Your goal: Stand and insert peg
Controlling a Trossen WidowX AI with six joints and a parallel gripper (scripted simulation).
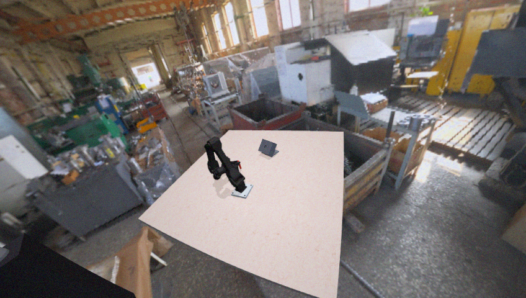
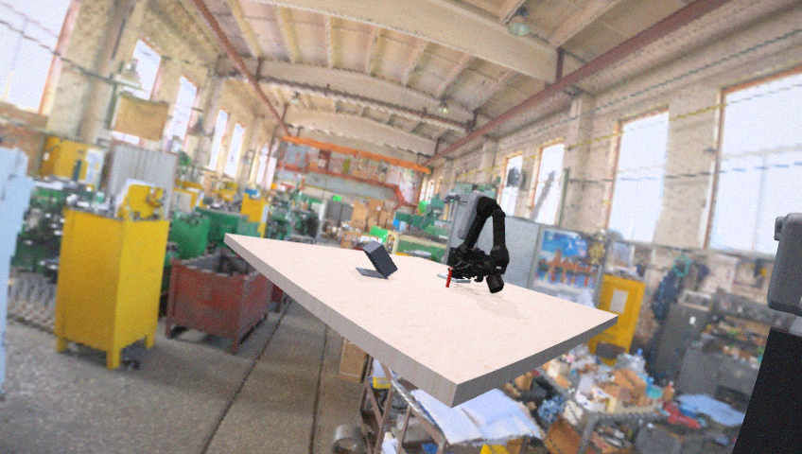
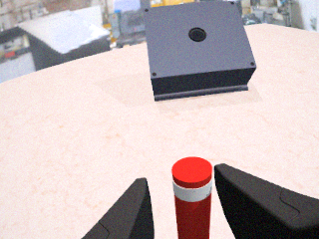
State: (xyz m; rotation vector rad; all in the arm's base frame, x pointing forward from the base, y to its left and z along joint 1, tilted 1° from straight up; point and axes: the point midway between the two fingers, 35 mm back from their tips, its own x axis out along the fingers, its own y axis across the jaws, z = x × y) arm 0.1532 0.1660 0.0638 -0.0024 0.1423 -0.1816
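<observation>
Now: the red peg 10 mm behind my gripper tip and 10 mm below it. Round my gripper tip: grey sloped panel (250 mm ahead, 110 mm to the right, 10 mm below).
</observation>
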